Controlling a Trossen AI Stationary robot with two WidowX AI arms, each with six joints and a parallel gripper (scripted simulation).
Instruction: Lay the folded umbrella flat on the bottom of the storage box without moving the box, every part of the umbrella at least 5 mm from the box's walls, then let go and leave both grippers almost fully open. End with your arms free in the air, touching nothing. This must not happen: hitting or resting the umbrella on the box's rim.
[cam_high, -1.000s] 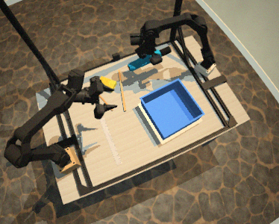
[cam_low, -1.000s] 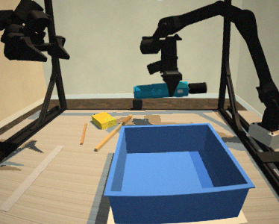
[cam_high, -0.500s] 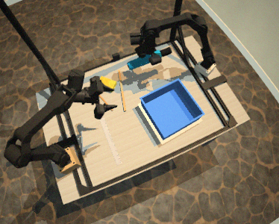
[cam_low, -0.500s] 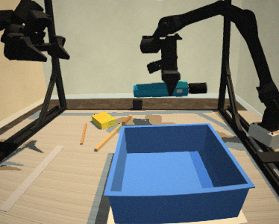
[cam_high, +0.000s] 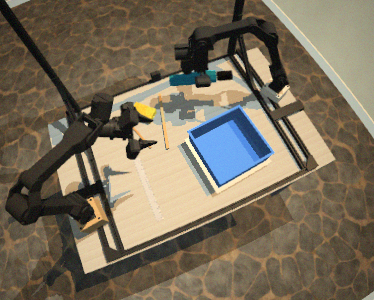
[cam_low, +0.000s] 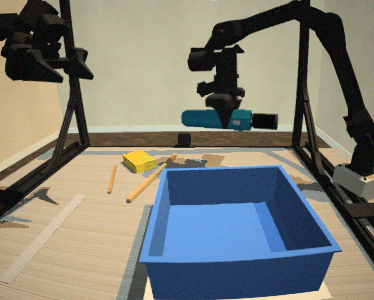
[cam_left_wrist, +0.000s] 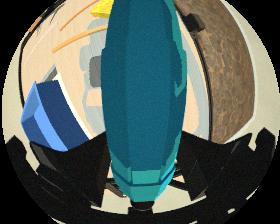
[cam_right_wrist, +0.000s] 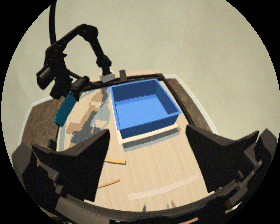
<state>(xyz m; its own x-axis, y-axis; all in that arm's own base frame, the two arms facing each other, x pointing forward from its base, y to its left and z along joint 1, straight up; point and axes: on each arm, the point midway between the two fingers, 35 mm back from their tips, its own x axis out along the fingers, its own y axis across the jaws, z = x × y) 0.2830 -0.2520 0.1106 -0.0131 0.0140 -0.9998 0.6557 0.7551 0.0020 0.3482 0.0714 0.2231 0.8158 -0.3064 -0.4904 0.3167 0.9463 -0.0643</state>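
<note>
Right now the blue storage box is 300 mm ahead of my left hand, 70 mm to the right of it and 130 mm below it. Round my left hand: teal umbrella 10 mm below.
</note>
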